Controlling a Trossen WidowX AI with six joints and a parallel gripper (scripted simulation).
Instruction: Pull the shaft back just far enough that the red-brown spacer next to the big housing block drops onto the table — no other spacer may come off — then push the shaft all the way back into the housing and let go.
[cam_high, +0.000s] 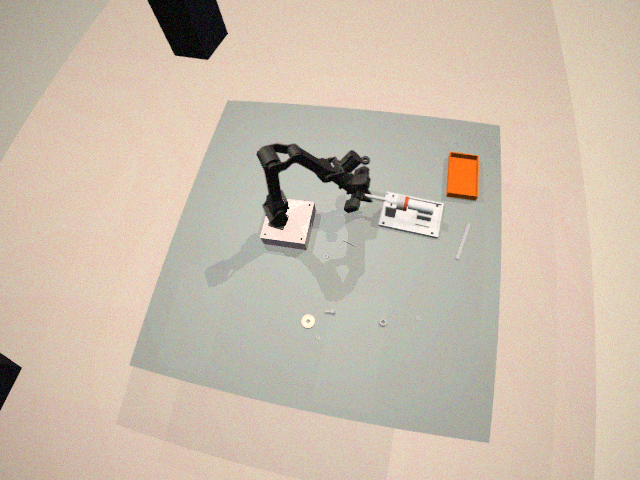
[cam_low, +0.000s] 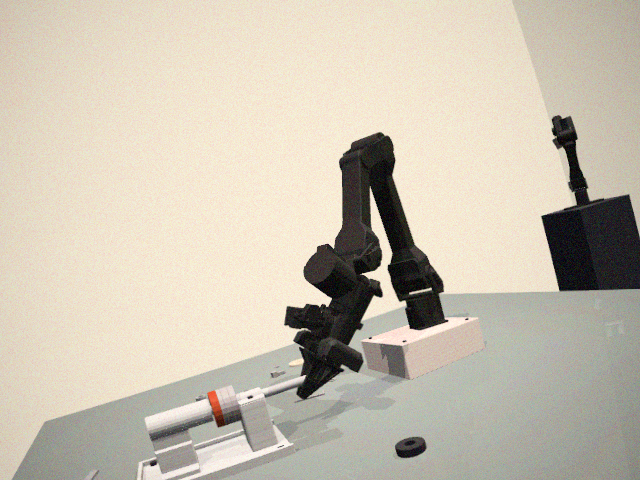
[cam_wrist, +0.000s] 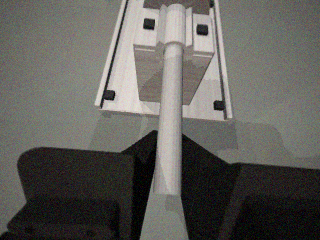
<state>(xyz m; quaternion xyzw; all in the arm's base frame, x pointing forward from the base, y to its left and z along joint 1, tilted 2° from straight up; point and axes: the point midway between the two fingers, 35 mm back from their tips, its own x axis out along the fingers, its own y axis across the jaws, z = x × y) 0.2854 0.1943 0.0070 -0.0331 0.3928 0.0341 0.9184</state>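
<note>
Now: gripper tip 60 mm short of the grey shaft and 20 mm below it. Also, from my gripper tip: black ring: 200 mm to the left, 90 mm behind, 50 mm below; orange-red spacer: 130 mm ahead, 20 mm above, 10 mm to the left; grey spacer: 110 mm ahead, 20 mm above, 10 mm to the left.
</note>
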